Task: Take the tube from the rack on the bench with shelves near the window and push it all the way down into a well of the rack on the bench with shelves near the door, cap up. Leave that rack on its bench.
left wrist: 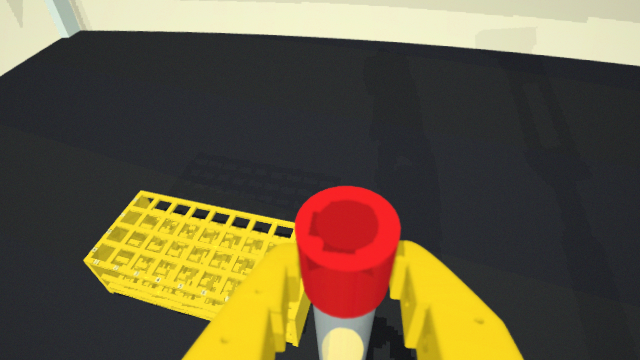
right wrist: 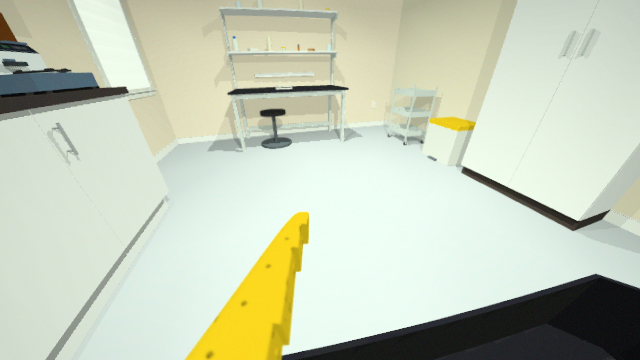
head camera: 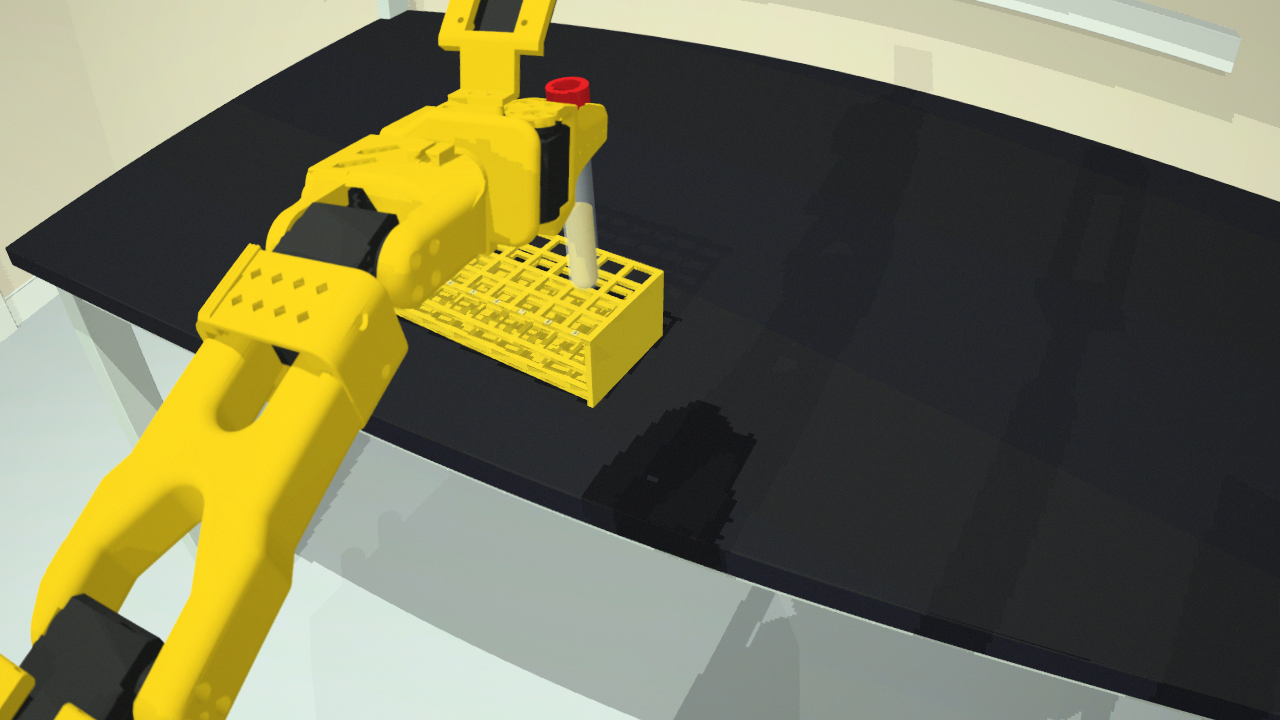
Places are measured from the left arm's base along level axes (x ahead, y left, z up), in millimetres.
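Where they show: left hand, tool point: [left wrist: 300,264] [head camera: 548,108]; right hand, tool point: [right wrist: 308,223].
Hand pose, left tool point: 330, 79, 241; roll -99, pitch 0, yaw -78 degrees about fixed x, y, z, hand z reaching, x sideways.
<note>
After its pixels a point has its place, as x, y, z.
My left gripper [head camera: 577,120] [left wrist: 348,250] {330, 79, 241} is shut on the tube [head camera: 582,241] {329, 63, 175} [left wrist: 345,332] {326, 68, 222}, just under its red cap [head camera: 567,89] {328, 67, 253} [left wrist: 346,225] {332, 70, 253}. The tube hangs nearly upright, cap up. In the head view its rounded bottom shows in front of the top grid of the yellow rack [head camera: 626,331] {442, 111, 24} [left wrist: 301,320] {415, 111, 10}, near the right end, and looks above the wells. In the left wrist view the rack lies to the left of the tube, partly behind a jaw. The rack stands on the black bench top [head camera: 895,402] {512, -67, -13} [left wrist: 450,125] {781, -29, -13}. My right gripper [right wrist: 302,222] shows one notched jaw; it is open, over the floor.
The right wrist view shows a far bench with shelves [right wrist: 287,94] {-2858, -237, -69}, a stool [right wrist: 273,113] {-2893, -444, -299}, a cart [right wrist: 415,93] {-2594, 1391, -75}, a yellow-lidded bin [right wrist: 440,145] {-2008, 1446, -582}, a white cabinet [right wrist: 530,110] {-1306, 1478, -70} at right, a counter [right wrist: 90,165] {-1135, -1214, -177} at left and a black tray edge [right wrist: 450,320] below.
</note>
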